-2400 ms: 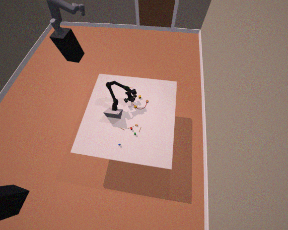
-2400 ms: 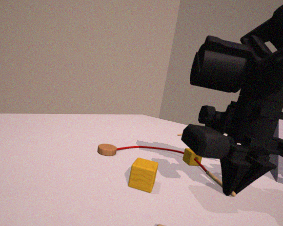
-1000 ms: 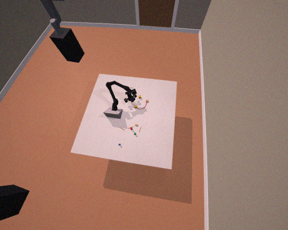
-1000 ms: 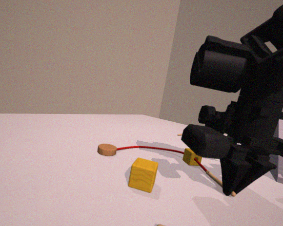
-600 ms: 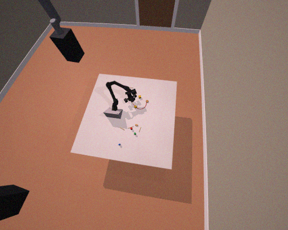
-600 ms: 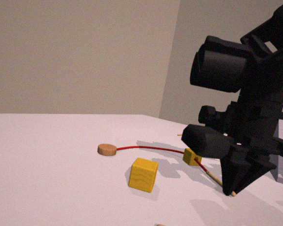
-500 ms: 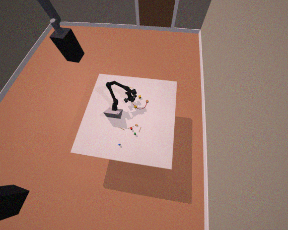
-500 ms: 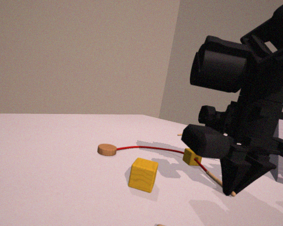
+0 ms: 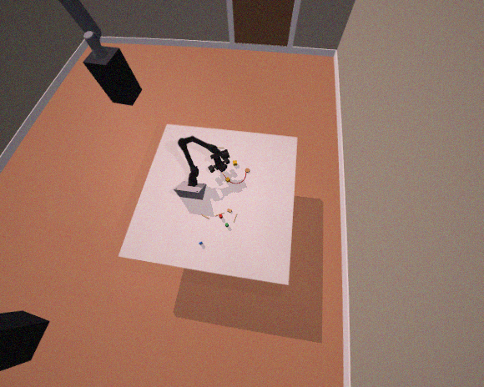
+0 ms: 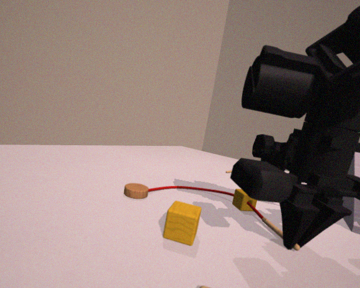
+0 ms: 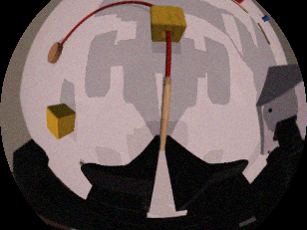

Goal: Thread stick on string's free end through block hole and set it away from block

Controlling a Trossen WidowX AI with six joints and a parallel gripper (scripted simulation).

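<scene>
Now: gripper tip 3 cm to the left of the thin wooden stick, 3 cm short of it and 1 cm below it. Round my gripper tip: short wooden piece (35 cm to the right, 18 cm ahead, 1 cm above); yellow block (11 cm ahead, 9 cm to the left, 2 cm above); round wooden button (23 cm ahead, 5 cm to the left, 1 cm above).
</scene>
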